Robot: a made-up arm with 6 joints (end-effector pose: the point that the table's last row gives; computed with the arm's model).
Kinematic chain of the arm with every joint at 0, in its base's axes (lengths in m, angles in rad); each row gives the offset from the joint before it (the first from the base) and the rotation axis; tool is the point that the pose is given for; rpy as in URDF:
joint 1: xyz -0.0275 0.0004 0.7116 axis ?
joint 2: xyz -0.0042 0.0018 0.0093 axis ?
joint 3: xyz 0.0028 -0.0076 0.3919 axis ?
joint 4: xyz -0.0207 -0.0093 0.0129 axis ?
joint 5: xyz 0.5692 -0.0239 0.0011 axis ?
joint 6: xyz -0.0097 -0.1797 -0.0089 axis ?
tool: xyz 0.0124 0.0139 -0.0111 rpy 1.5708 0 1.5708
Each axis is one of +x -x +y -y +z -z.
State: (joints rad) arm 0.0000 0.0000 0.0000 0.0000 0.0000 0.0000
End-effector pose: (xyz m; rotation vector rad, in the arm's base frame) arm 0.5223 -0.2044 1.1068 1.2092 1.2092 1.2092
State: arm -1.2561 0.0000 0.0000 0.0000 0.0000 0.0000
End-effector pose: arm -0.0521 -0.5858 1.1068 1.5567 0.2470 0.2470
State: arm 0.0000 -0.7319 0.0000 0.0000 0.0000 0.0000
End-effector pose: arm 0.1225 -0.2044 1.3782 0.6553 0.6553 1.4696
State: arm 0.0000 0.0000 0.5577 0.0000 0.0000 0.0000
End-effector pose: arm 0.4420 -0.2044 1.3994 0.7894 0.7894 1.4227
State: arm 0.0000 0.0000 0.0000 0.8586 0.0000 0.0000
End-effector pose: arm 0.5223 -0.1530 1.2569 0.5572 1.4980 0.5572
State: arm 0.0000 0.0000 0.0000 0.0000 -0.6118 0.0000
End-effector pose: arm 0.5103 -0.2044 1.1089 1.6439 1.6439 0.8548
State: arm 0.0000 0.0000 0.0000 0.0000 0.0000 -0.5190
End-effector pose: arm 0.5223 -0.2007 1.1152 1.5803 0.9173 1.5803
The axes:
joint 1: +z
joint 2: +y
joint 3: -y
joint 4: -x
joint 5: -y
joint 6: -x

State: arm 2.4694 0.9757 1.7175 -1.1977 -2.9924 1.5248
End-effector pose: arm -0.6145 0.6148 1.1736 2.3564 0.5010 0.4703
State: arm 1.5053 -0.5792 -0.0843 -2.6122 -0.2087 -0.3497
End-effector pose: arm -0.1606 0.3088 1.2495 -0.8890 -0.1446 -0.1726
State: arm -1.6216 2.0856 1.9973 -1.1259 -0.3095 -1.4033
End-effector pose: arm -0.1714 -0.8649 0.3199 0.8983 -2.1151 1.8222
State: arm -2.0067 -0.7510 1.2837 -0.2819 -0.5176 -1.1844
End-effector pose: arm -0.0020 0.5185 1.5196 0.1383 0.0551 0.9958
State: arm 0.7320 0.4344 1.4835 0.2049 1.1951 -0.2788
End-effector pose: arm 0.4044 0.1212 1.5887 -0.6293 -0.6234 2.3189
